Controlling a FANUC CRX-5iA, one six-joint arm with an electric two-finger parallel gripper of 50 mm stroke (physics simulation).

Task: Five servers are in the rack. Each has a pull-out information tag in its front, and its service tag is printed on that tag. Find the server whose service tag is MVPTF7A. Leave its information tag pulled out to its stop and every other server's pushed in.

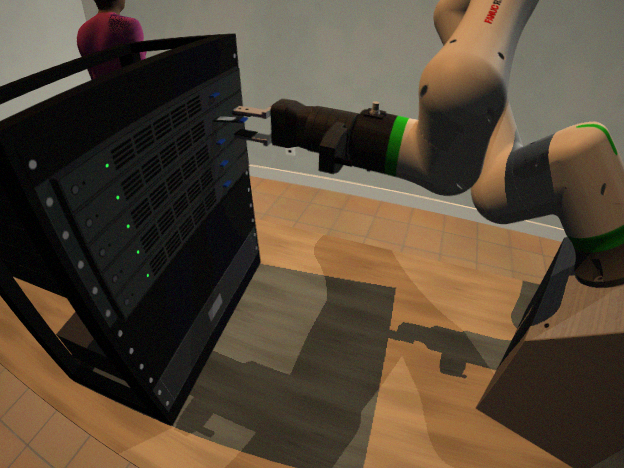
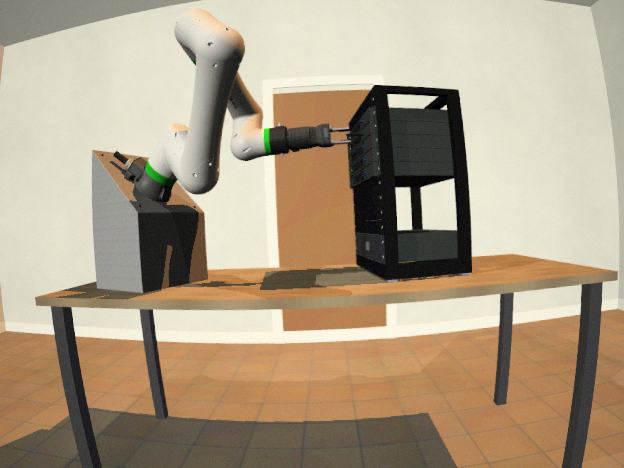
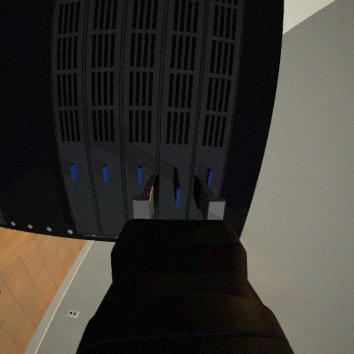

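Where they show: gripper, fingertip midpoint: (image 1: 236, 121) (image 2: 349, 135) (image 3: 175, 184); arm's base, origin of the base link: (image 1: 616, 262) (image 2: 151, 188).
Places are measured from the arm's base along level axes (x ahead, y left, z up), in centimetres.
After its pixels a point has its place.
Observation:
The black rack (image 1: 126, 93) {y 2.5, x 76.1, z 24.9 cm} (image 2: 464, 176) {y -34.1, x 98.9, z -2.0 cm} holds five dark servers. The second server from the top has its information tag (image 1: 225, 119) {y -14.9, x 69.7, z 14.3 cm} pulled out, with its blue end tab (image 3: 178, 197) {y -14.6, x 66.0, z 14.3 cm} standing off the front. The top server's blue tab (image 1: 215, 94) {y -15.3, x 71.1, z 18.8 cm} (image 3: 210, 177) {y -15.3, x 70.9, z 18.8 cm} is in against its front. The third (image 1: 220, 142) {y -14.8, x 71.2, z 9.9 cm} (image 3: 140, 175) {y -15.5, x 71.1, z 9.9 cm}, fourth (image 1: 223, 163) {y -15.1, x 71.3, z 5.5 cm} (image 3: 105, 173) {y -15.4, x 71.1, z 5.5 cm} and fifth (image 1: 227, 183) {y -15.3, x 71.2, z 1.0 cm} (image 3: 73, 172) {y -15.4, x 71.1, z 1.0 cm} tabs are in too. No service tag print is readable. My gripper (image 1: 239, 120) {y -14.1, x 67.5, z 14.1 cm} (image 2: 348, 136) {y -14.1, x 67.5, z 14.1 cm} (image 3: 175, 184) {y -14.1, x 67.5, z 14.1 cm} is open, one finger above and one below the pulled-out tag, apart from it.
The rack stands on a wooden table (image 2: 544, 269) {y -43.8, x 125.5, z -33.4 cm}. The arm's pedestal (image 1: 559, 387) {y 15.3, x 10.8, z -14.5 cm} (image 2: 116, 226) {y -11.8, x -10.7, z -12.5 cm} stands at the other end. The rack's front is very close to the fingertips. A wall and a person (image 1: 108, 42) are beyond the rack.

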